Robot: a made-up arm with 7 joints. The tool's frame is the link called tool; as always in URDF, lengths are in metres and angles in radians. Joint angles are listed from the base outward. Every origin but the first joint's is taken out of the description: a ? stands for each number. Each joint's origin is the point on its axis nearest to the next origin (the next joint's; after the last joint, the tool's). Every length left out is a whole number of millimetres.
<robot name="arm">
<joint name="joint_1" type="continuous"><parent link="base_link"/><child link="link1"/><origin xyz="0.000 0.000 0.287" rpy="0.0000 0.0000 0.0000"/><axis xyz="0 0 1"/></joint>
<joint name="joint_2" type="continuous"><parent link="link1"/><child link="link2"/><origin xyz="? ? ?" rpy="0.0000 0.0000 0.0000"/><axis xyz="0 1 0"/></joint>
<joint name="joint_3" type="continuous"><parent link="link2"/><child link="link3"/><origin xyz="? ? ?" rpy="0.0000 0.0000 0.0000"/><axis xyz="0 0 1"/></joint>
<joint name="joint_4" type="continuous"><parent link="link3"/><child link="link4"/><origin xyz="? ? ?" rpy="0.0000 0.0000 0.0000"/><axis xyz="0 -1 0"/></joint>
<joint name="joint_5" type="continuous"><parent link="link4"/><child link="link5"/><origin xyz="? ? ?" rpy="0.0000 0.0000 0.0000"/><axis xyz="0 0 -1"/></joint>
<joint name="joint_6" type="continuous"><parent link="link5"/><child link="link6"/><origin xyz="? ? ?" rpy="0.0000 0.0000 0.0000"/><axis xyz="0 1 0"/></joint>
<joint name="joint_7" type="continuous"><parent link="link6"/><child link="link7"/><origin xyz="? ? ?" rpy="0.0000 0.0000 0.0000"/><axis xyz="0 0 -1"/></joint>
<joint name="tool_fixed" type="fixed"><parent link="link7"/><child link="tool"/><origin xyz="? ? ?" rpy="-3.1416 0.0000 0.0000"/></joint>
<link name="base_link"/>
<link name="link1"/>
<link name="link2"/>
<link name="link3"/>
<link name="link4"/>
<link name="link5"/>
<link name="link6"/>
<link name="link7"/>
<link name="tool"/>
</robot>
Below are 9 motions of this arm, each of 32 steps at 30 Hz.
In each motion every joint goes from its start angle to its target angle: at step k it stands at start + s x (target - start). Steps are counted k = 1, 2, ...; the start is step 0. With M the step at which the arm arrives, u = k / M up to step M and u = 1 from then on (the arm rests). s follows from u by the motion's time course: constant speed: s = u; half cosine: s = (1 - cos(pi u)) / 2; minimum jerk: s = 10 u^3 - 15 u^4 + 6 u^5.
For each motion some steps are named. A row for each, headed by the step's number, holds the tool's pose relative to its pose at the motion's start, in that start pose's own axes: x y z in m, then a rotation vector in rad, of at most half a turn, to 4 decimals.
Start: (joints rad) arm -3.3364 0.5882 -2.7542 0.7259 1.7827 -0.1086 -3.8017
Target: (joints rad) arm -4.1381 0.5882 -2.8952 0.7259 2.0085 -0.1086 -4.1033
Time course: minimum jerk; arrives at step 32
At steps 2, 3, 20, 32:
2: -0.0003 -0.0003 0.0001 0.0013 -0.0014 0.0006
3: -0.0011 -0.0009 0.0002 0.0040 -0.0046 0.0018
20: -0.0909 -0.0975 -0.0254 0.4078 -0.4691 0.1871
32: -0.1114 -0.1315 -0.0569 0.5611 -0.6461 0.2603

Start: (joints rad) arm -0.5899 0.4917 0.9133 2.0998 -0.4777 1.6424 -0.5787
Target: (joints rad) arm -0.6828 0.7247 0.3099 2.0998 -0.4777 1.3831 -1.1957
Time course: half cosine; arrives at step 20
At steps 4, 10, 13, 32:
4: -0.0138 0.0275 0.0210 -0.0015 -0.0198 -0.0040
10: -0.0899 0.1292 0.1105 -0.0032 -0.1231 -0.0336
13: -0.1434 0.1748 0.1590 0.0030 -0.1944 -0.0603
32: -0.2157 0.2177 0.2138 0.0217 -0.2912 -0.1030

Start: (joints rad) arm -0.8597 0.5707 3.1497 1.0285 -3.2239 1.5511 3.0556
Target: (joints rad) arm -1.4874 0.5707 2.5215 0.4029 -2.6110 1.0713 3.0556
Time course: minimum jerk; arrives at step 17
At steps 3, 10, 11, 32:
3: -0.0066 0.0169 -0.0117 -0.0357 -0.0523 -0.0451
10: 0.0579 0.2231 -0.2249 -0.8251 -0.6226 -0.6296
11: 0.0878 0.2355 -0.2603 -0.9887 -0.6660 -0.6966
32: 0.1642 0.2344 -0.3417 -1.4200 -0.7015 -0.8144

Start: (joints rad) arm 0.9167 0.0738 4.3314 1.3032 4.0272 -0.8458 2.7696
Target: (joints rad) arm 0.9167 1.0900 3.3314 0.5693 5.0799 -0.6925 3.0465
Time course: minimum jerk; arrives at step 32
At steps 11, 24, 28, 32:
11: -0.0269 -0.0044 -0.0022 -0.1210 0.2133 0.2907
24: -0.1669 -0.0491 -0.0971 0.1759 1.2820 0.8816
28: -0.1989 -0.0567 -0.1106 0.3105 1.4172 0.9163
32: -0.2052 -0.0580 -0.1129 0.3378 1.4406 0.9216

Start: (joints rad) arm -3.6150 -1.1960 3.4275 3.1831 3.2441 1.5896 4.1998
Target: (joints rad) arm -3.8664 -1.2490 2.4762 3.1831 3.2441 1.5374 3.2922
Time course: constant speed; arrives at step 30
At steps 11, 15, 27, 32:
11: 0.0349 0.0197 0.0061 0.2271 -0.3154 -0.3980
15: 0.0488 0.0270 0.0063 0.3307 -0.4171 -0.5402
27: 0.0969 0.0496 0.0022 0.7103 -0.6772 -0.9370
32: 0.1108 0.0554 0.0003 0.8215 -0.7307 -1.0253

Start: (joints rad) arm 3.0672 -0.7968 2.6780 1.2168 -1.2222 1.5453 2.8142
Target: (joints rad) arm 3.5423 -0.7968 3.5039 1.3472 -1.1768 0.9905 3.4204
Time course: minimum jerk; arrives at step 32
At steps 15, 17, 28, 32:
15: 0.0054 0.0967 -0.2803 0.3998 -0.6223 0.1518
17: 0.0201 0.1451 -0.3456 0.4718 -0.8010 0.1599
28: 0.1157 0.3809 -0.5127 0.5918 -1.4562 0.0391
32: 0.1204 0.3910 -0.5163 0.5916 -1.4799 0.0294

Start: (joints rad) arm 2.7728 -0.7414 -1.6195 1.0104 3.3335 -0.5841 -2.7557
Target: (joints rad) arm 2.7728 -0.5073 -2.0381 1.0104 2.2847 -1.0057 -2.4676
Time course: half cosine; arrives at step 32
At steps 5, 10, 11, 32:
5: 0.0030 0.0101 -0.0023 -0.0601 0.0039 -0.0174
10: 0.0110 0.0373 -0.0124 -0.2332 0.0158 -0.0574
11: 0.0130 0.0440 -0.0160 -0.2793 0.0193 -0.0658
32: 0.0319 0.1269 -0.1276 -1.1560 0.1253 -0.1006

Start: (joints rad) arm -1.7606 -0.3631 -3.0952 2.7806 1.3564 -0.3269 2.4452
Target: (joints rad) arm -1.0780 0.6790 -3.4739 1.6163 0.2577 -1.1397 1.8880
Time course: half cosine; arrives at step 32
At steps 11, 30, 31, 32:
11: -0.0971 0.1021 -0.0525 0.0240 -0.1649 -0.3697
30: -0.3881 0.0578 -0.2418 0.2097 -0.6911 -1.0791
31: -0.3899 0.0551 -0.2436 0.2119 -0.6953 -1.0835
32: -0.3904 0.0542 -0.2442 0.2126 -0.6967 -1.0850

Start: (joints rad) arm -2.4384 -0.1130 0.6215 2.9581 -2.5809 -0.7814 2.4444
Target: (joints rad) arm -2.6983 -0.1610 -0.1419 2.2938 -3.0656 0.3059 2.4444
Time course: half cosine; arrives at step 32
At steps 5, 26, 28, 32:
5: -0.0112 0.0127 0.0085 -0.0850 -0.0235 -0.0459
26: -0.0943 0.2567 -0.0741 -0.9917 -0.2465 -1.0734
28: -0.0920 0.2671 -0.0875 -1.0156 -0.2575 -1.1407
32: -0.0895 0.2752 -0.0990 -1.0329 -0.2669 -1.1963

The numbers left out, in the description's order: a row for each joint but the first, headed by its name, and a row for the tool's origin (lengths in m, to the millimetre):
joint_2: 0.000 0.000 0.000
joint_3: 0.000 0.000 0.461
joint_4: 0.080 0.000 0.000
joint_5: 0.064 0.000 -0.285
joint_6: 0.000 0.000 0.000
joint_7: 0.063 0.000 -0.081
tool: 0.000 0.000 0.000

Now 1 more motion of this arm.
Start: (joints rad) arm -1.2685 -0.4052 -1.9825 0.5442 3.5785 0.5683 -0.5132
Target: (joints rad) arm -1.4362 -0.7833 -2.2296 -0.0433 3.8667 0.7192 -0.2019
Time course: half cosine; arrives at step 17
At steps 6, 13, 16, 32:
6: 0.0677 -0.0391 -0.0095 0.0807 0.2057 0.2457
13: 0.1937 -0.0754 -0.0796 0.2805 0.6589 0.7115
16: 0.2131 -0.0767 -0.1007 0.3247 0.7561 0.7926
32: 0.2143 -0.0768 -0.1023 0.3278 0.7630 0.7980

